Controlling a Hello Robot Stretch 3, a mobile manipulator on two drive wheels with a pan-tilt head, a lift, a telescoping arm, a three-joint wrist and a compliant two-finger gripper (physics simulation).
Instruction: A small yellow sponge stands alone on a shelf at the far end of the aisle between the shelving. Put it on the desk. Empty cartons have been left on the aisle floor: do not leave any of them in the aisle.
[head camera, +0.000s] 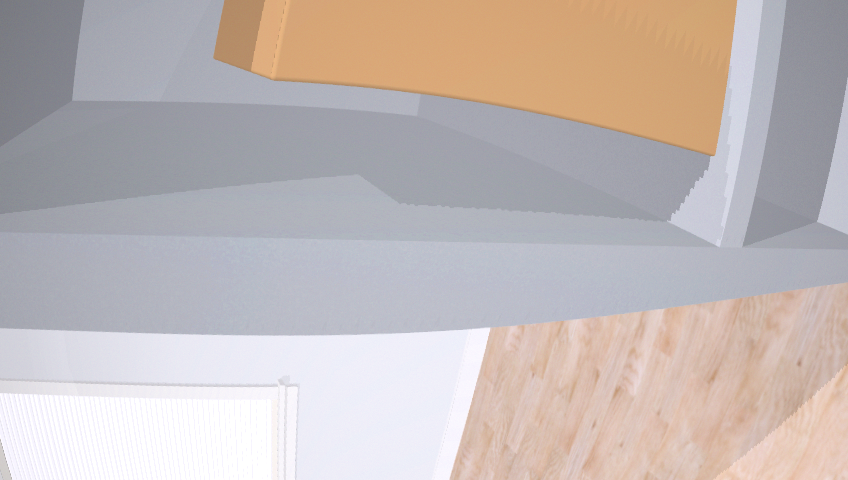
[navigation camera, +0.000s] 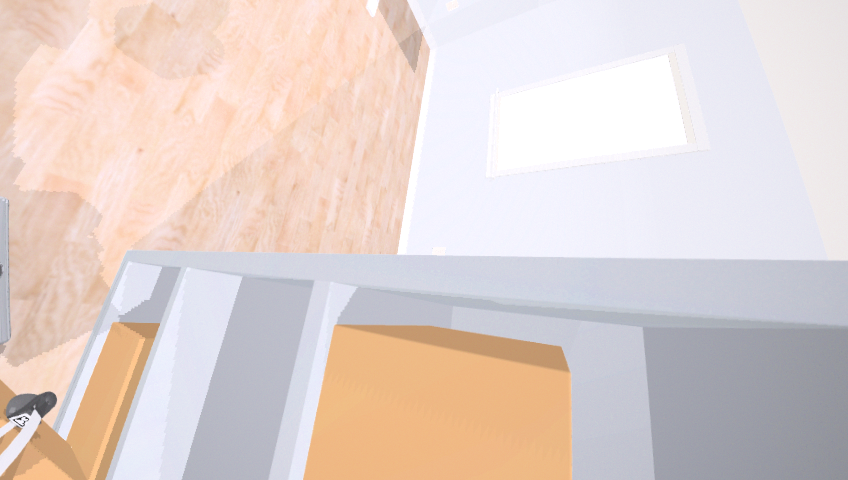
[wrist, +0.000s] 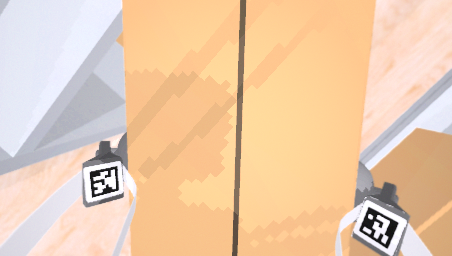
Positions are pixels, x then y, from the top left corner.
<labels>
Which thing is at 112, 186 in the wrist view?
My gripper.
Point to a window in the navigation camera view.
At 644, 106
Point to a window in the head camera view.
57, 422
</labels>
